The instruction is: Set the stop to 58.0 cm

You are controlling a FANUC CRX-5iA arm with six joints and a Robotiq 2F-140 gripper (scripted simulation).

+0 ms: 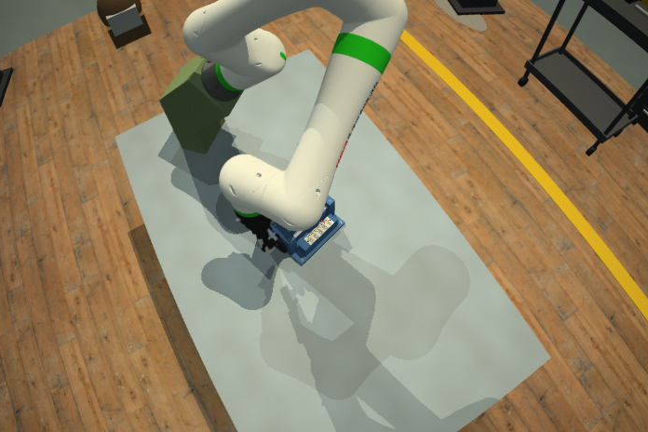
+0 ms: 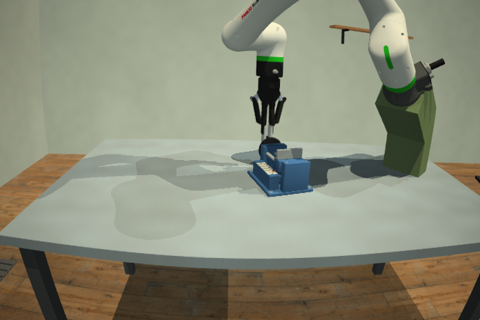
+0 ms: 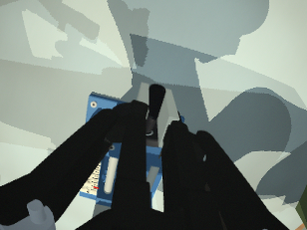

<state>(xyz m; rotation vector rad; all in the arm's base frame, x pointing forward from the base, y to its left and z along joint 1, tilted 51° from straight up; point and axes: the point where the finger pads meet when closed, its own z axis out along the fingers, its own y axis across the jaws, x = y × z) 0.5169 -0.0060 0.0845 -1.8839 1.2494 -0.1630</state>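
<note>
Now: hand 20 mm above the black handwheel, 10 mm to the right of it and 10 mm past it. From my hand the other things lie so: stop block (160 mm to the left, 100 mm behind, 30 mm below).
</note>
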